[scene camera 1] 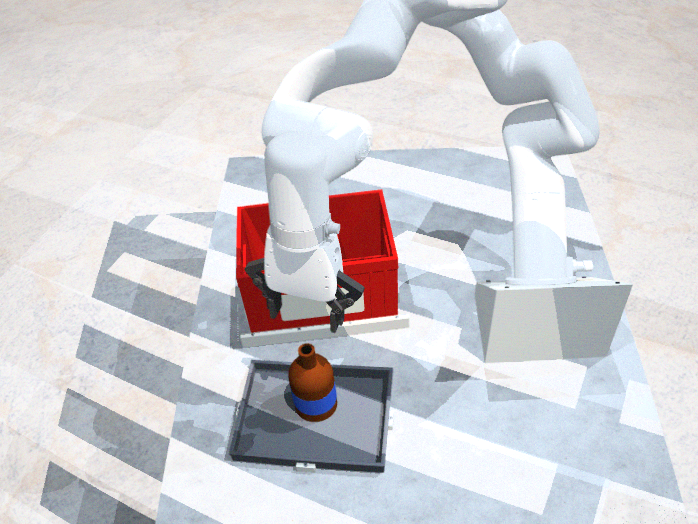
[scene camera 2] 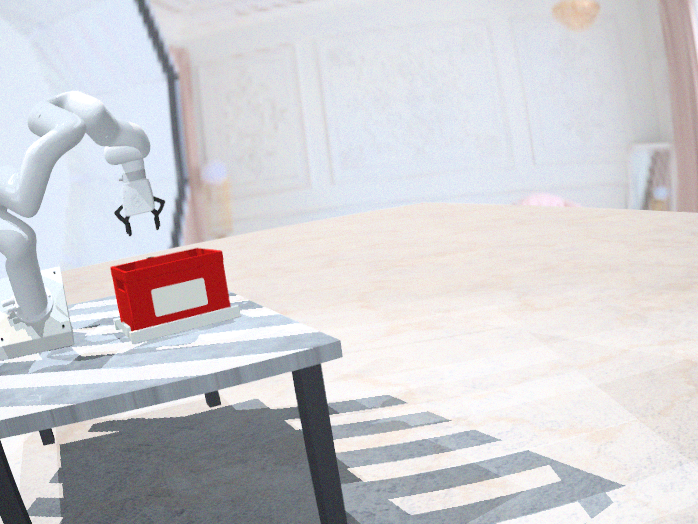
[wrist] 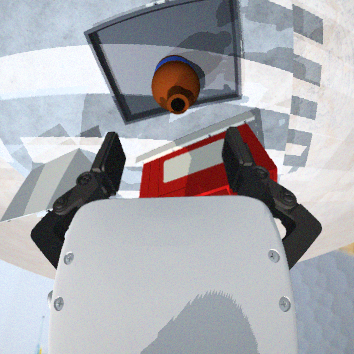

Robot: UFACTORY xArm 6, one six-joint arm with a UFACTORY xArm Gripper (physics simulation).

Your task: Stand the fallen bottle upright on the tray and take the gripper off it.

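Places are measured from the arm's base along level axes (x ahead, y left, z up), in centimetres.
Pixels of known places: gripper, fingertip midpoint: (scene camera 1: 305, 318) (scene camera 2: 144, 232) (wrist: 171, 141); arm's base at its link origin: (scene camera 1: 540, 283) (scene camera 2: 33, 304).
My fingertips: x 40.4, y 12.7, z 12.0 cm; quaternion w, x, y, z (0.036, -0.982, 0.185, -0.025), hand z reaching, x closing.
Note:
For each thing: its top centre in the pictures, then the offset to it from my fingertips. Level surfaces: height alone.
- brown bottle at its top centre: (wrist: 177, 104) (scene camera 1: 306, 349) dy -0.4, dx +0.8, dz -7.8 cm
- dark grey tray at its top centre: (scene camera 1: 313, 410) (wrist: 170, 62) dy +2.2, dx +1.1, dz -21.2 cm
- open red crate at its top centre: (scene camera 1: 313, 231) (wrist: 213, 216) (scene camera 2: 163, 259) dy -25.3, dx -1.5, dz -6.2 cm
- same table at its surface level: dz -23.8 cm
A brown bottle (scene camera 1: 312, 379) (wrist: 175, 84) with a blue band stands upright on the dark grey tray (scene camera 1: 307, 465) (wrist: 107, 79), neck up, towards the tray's side near the red crate. My gripper (scene camera 1: 305, 318) (scene camera 2: 143, 230) (wrist: 171, 141) is open and empty. It hangs well above the table, apart from the bottle, with its fingers pointing down. In scene camera 2 the gripper is higher than the red crate, and the bottle and tray do not show there.
An open red crate (scene camera 1: 382, 287) (scene camera 2: 134, 304) (wrist: 154, 175) with a pale label stands beside the tray, with a pale rail (scene camera 1: 383, 327) (scene camera 2: 186, 325) along its base. The arm's pale base block (scene camera 1: 549, 321) (scene camera 2: 56, 332) stands on the same table (scene camera 2: 253, 355).

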